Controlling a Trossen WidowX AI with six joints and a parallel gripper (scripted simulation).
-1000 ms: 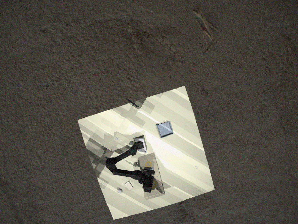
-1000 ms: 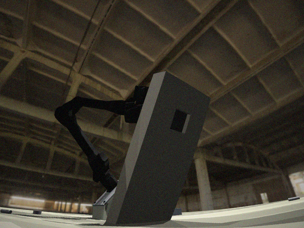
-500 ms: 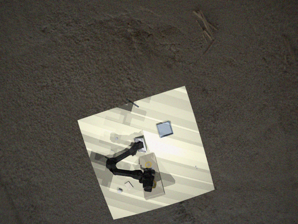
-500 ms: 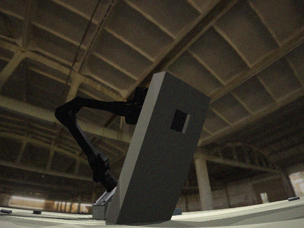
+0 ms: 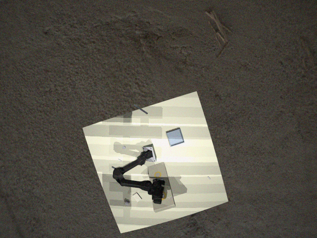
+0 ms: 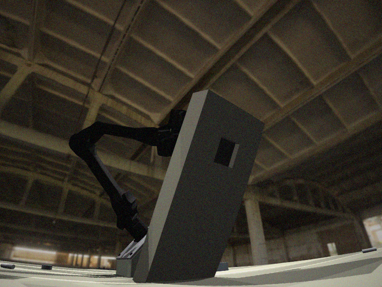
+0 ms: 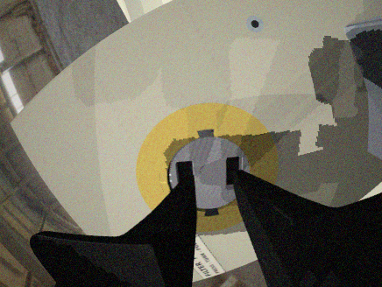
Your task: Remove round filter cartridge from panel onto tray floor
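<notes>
Now: the round filter cartridge 20 mm ahead of my gripper tip and 10 mm below it. Round my gripper tip: short bar (210 mm behind, 480 mm to the right, 270 mm below); flat white block (150 mm ahead, 290 mm to the right, 270 mm below); blue-grey tray (440 mm behind, 220 mm to the left, 270 mm below).
</notes>
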